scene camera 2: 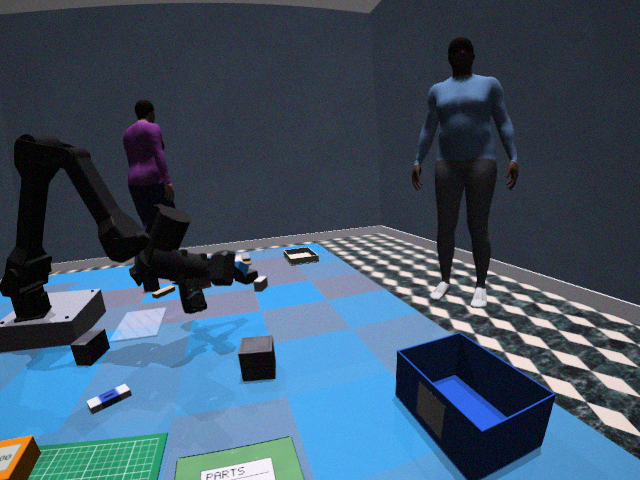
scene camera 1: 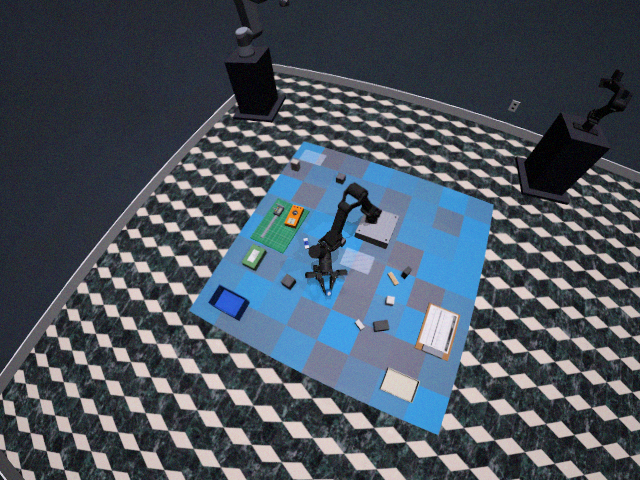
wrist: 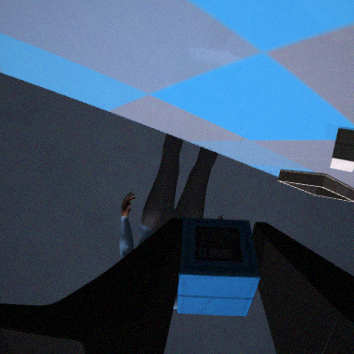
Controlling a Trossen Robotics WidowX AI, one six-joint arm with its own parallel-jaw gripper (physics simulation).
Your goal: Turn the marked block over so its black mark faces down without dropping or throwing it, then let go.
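Seen in the pictures: gripper, between the fingertips: (scene camera 2: 239, 275) (scene camera 1: 327, 292) (wrist: 216, 231); arm's base, origin of its link: (scene camera 2: 33, 314) (scene camera 1: 371, 218).
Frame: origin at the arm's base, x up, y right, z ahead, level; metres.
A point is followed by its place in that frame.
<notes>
The marked block (scene camera 1: 328, 293) @(y 0.123, x 0.066, z 0.480 m) (scene camera 2: 241, 266) @(y 0.138, x 0.064, z 0.474 m) (wrist: 219, 295) @(y 0.128, x 0.062, z 0.461 m) is blue and held in the air above the mat. My gripper (scene camera 1: 327, 290) @(y 0.130, x 0.042, z 0.469 m) (scene camera 2: 244, 270) @(y 0.130, x 0.042, z 0.469 m) (wrist: 216, 231) @(y 0.130, x 0.042, z 0.469 m) is shut on it, with one dark finger on each side. In the wrist view its black mark (wrist: 218, 244) @(y 0.131, x 0.046, z 0.465 m) shows on a shaded face turned towards the camera. The adjoining face, lower in that view, is brightly lit. The wrist view is upside down, with the mat at its top, so the marked face lies on the mat side of the lit face. The mark cannot be made out in the scene views.
The patterned mat (scene camera 1: 323, 361) @(y 0.080, x -0.061, z 0.761 m) holds dark blocks (scene camera 1: 288, 281) @(y 0.334, x -0.010, z 0.443 m) (scene camera 2: 256, 359) @(y 0.363, x -0.022, z 0.429 m), a blue open bin (scene camera 1: 229, 302) @(y 0.606, x -0.059, z 0.609 m) (scene camera 2: 465, 408) @(y 0.582, x -0.059, z 0.635 m), a green box (scene camera 1: 254, 256) @(y 0.551, x -0.021, z 0.351 m), a white-blue bar (scene camera 2: 109, 397) @(y 0.322, x -0.049, z 0.203 m), a small white block (scene camera 1: 390, 300) @(y -0.164, x -0.024, z 0.421 m), a flat dark block (scene camera 1: 381, 325) @(y -0.143, x -0.028, z 0.547 m) and a cream tray (scene camera 1: 399, 384) @(y -0.272, x -0.058, z 0.785 m). Two people stand beyond.
</notes>
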